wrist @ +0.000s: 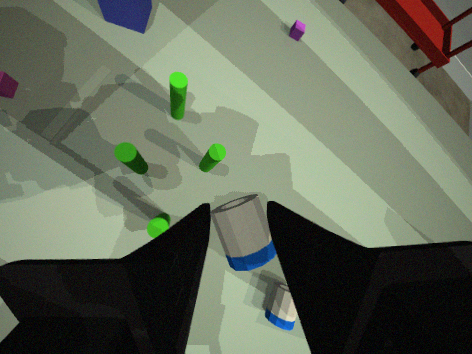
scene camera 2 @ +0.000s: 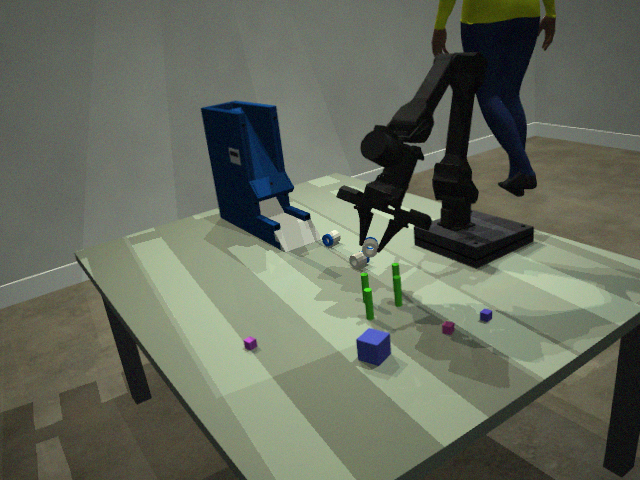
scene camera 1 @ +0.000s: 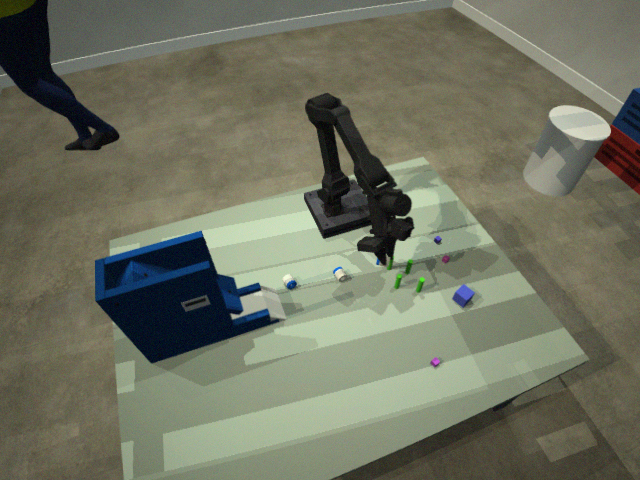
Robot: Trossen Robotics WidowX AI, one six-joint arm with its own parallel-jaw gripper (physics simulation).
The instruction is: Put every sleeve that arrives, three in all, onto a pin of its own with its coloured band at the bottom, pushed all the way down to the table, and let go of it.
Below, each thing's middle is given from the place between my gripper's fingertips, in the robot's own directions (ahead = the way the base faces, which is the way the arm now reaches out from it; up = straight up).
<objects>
My hand is 1 cm short of the blue dispenser box (scene camera 1: pixel 167 298), 51 cm to the left of it and 6 cm below it.
</objects>
